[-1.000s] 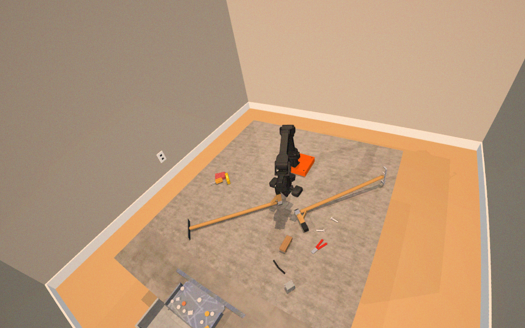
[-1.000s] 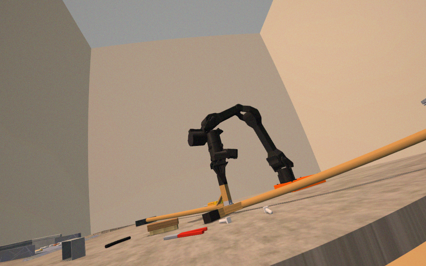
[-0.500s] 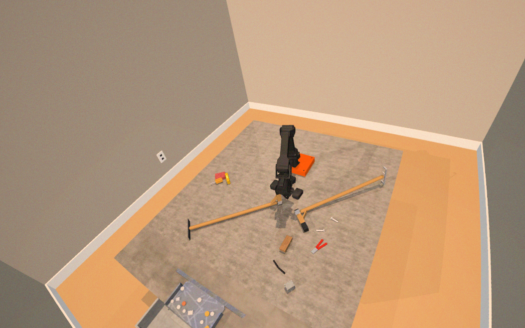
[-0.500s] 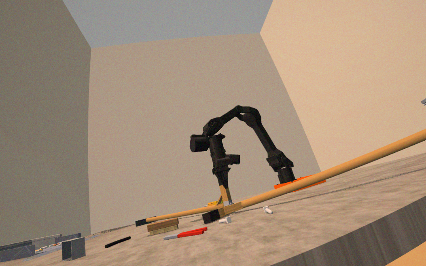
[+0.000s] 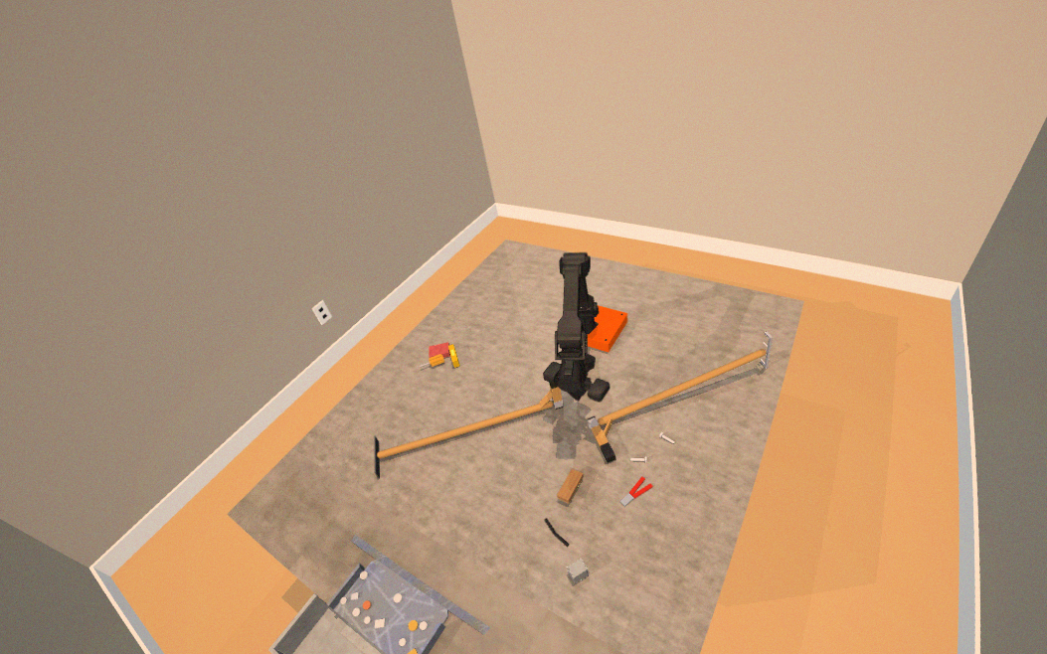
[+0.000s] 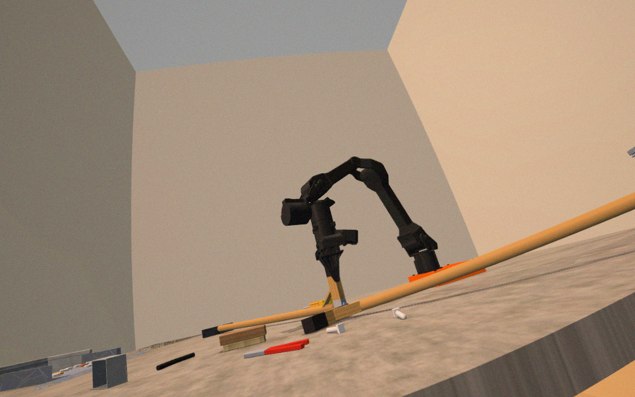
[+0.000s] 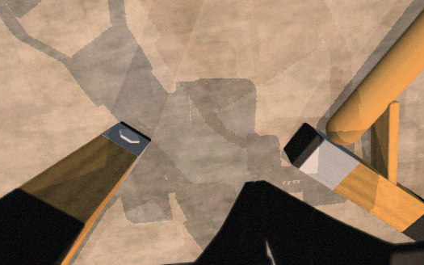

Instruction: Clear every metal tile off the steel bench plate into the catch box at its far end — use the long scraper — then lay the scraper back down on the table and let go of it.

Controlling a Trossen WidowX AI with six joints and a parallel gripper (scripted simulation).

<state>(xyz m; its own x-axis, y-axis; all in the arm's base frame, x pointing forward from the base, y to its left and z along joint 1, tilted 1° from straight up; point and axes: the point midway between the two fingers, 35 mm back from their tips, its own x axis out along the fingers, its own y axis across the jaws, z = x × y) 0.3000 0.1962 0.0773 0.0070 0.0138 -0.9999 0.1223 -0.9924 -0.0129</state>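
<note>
Right now the long scraper is 240 mm ahead of my gripper tip, 240 mm to the right of it and 20 mm below it. Round my gripper tip: wooden block (210 mm ahead, 130 mm to the left, 70 mm below); then grey cube (370 mm ahead, 270 mm to the left, 60 mm below); then black strip (330 mm ahead, 170 mm to the left, 80 mm below).
</note>
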